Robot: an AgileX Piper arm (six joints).
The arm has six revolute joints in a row. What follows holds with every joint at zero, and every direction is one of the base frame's. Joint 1 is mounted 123 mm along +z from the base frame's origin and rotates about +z. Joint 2 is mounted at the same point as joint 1 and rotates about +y. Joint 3 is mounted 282.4 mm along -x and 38.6 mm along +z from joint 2 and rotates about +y. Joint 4 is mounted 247.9 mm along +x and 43.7 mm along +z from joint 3 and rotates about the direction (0.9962, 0, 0.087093). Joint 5 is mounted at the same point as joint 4 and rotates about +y. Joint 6 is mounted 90.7 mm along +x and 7.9 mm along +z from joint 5 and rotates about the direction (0.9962, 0, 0.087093). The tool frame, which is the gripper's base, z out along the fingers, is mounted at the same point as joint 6; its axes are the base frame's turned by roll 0, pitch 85 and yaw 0 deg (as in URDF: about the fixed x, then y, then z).
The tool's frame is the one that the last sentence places.
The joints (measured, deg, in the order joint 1, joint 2, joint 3, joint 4, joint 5, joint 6), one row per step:
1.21 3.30 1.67 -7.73 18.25 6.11
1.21 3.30 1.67 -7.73 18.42 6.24
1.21 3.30 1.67 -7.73 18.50 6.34
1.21 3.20 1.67 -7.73 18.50 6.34
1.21 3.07 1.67 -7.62 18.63 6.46
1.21 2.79 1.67 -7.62 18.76 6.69
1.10 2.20 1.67 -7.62 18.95 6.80
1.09 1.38 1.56 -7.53 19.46 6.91
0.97 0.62 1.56 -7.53 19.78 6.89
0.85 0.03 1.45 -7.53 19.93 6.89
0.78 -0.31 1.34 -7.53 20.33 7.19
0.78 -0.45 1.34 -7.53 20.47 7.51
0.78 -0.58 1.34 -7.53 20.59 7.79
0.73 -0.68 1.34 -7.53 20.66 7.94
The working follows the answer.
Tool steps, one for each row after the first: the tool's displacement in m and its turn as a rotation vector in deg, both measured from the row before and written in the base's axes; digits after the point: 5 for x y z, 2 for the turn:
-0.00008 -0.00004 -0.00025 0.12 0.17 -0.06
-0.00004 -0.00002 -0.00012 0.09 0.08 -0.04
-0.00008 0.00000 0.00010 0.00 -0.10 0.00
-0.00018 0.00003 -0.00007 0.22 0.00 -0.05
-0.00030 -0.00003 0.00008 0.22 -0.16 -0.09
-0.00060 -0.00016 0.00030 0.11 -0.40 -0.17
-0.00095 -0.00008 0.00067 0.20 -0.43 -0.11
-0.00081 -0.00019 0.00025 -0.01 -0.44 -0.16
-0.00061 -0.00015 0.00098 0.01 -0.55 -0.14
-0.00051 -0.00015 0.00036 0.29 -0.06 -0.21
-0.00019 -0.00003 -0.00008 0.31 -0.01 -0.11
-0.00017 -0.00003 -0.00006 0.27 -0.02 -0.09
-0.00012 -0.00006 -0.00001 0.15 -0.04 -0.10

Tool pose at each row, in the base's axes (x y z in m, rotation vector in deg; rounded; the steps above come from the unrounded poses):
0.05758 -0.00262 0.17161 -0.65 108.06 -2.29
0.05750 -0.00266 0.17136 -0.52 108.23 -2.22
0.05746 -0.00268 0.17124 -0.41 108.31 -2.17
0.05737 -0.00268 0.17134 -0.41 108.21 -2.16
0.05720 -0.00265 0.17127 -0.21 108.21 -1.99
0.05690 -0.00269 0.17135 0.03 108.06 -1.84
0.05630 -0.00284 0.17165 0.27 107.65 -1.85
0.05535 -0.00293 0.17232 0.52 107.23 -1.72
0.05454 -0.00312 0.17257 0.67 106.79 -1.84
0.05393 -0.00327 0.17354 0.81 106.24 -1.92
0.05342 -0.00342 0.17390 1.21 106.18 -1.79
0.05323 -0.00345 0.17382 1.52 106.17 -1.58
0.05307 -0.00348 0.17376 1.80 106.16 -1.39
0.05294 -0.00354 0.17375 1.99 106.12 -1.33

